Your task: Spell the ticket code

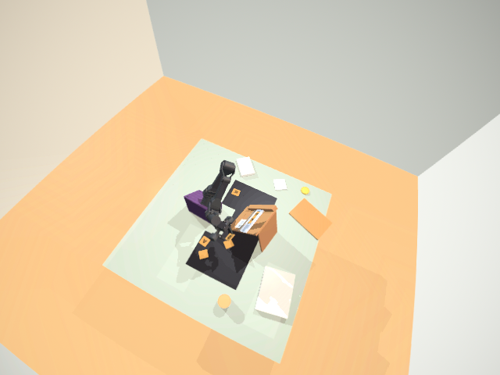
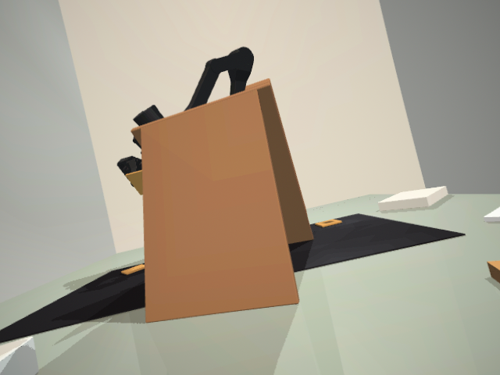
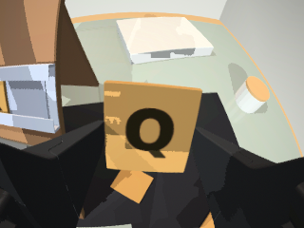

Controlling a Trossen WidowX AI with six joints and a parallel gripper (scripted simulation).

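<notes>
My gripper tip is now 160 mm to the right of the white ticket, 120 mm above it and 30 mm short of it. The rest, counted from my gripper tip: black mat 210 mm below, 150 mm to the left, 40 mm behind; white block 400 mm ahead, 190 mm below, 180 mm to the right; orange tile marked q right at my gripper tip.
</notes>
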